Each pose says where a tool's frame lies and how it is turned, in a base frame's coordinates. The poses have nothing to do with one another.
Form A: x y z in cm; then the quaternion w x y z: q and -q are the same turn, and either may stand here.
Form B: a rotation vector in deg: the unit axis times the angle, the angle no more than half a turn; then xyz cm. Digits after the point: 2 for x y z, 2 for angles.
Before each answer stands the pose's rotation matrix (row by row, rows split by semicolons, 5 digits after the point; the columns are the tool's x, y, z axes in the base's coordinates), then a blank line. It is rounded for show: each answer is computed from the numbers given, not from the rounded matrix.
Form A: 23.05, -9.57, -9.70, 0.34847, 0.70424, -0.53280, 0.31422
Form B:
0.23478 -0.96944 0.07124; -0.53145 -0.18938 -0.82565; 0.81391 0.15598 -0.55967

104.60, -79.13, 46.67, 23.05, -9.57, -9.70
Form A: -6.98, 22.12, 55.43, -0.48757, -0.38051, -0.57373, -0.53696
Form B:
-0.23498 -0.08699 0.96810; 0.96023 0.13378 0.24509; -0.15083 0.98719 0.05210

53.01, 79.93, 74.81, -6.98, 22.12, 55.43
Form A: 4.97, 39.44, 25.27, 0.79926, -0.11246, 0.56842, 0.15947
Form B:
0.30293 -0.38277 0.87277; 0.12707 0.92384 0.36106; -0.94450 0.00152 0.32850

-13.83, 69.88, 19.60, 4.97, 39.44, 25.27
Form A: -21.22, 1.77, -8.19, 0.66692, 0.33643, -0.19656, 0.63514
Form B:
0.11593 -0.97943 0.16518; 0.71491 -0.03317 -0.69843; 0.68954 0.19906 0.69636

43.50, -25.41, 82.12, -21.22, 1.77, -8.19
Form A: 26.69, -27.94, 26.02, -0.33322, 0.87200, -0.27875, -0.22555
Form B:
0.74285 -0.63646 -0.20759; -0.33583 -0.62252 0.70688; -0.57913 -0.45539 -0.67618

-130.47, 41.71, 33.75, 26.69, -27.94, 26.02
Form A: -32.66, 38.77, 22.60, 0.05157, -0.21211, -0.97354, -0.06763
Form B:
-0.90470 0.41997 -0.07172; 0.40602 0.90087 0.15356; 0.12910 0.10980 -0.98553

-36.97, -169.71, -11.79, -32.66, 38.77, 22.60
